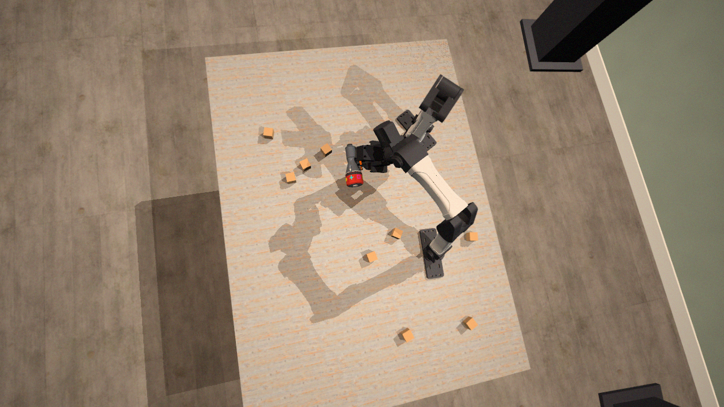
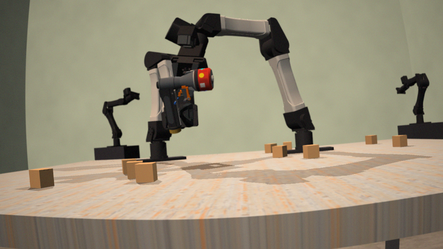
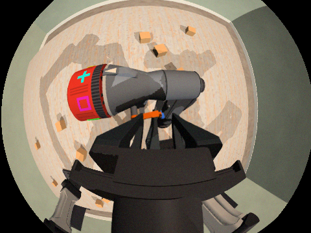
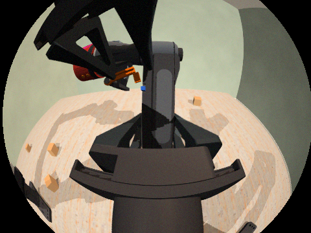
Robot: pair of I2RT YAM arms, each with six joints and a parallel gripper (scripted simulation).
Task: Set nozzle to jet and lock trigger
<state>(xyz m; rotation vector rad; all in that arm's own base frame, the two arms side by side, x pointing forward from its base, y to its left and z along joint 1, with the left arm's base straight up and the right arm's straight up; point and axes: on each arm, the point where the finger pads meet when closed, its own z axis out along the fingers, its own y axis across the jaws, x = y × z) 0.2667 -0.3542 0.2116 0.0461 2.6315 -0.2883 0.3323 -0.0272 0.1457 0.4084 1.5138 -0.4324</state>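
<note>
My left gripper is now 50 mm above the pale trigger, 10 mm to the left of it and 10 mm short of it. From my left hand the other things lie so: red spray ring 70 mm to the left, 40 mm ahead, 10 mm above.
My right hand is 2 cm to the right of the pale trigger, 2 cm below it and 1 cm short of it. The rest, counted from my right hand: red spray ring 10 cm to the left, 8 cm above, 3 cm ahead.
</note>
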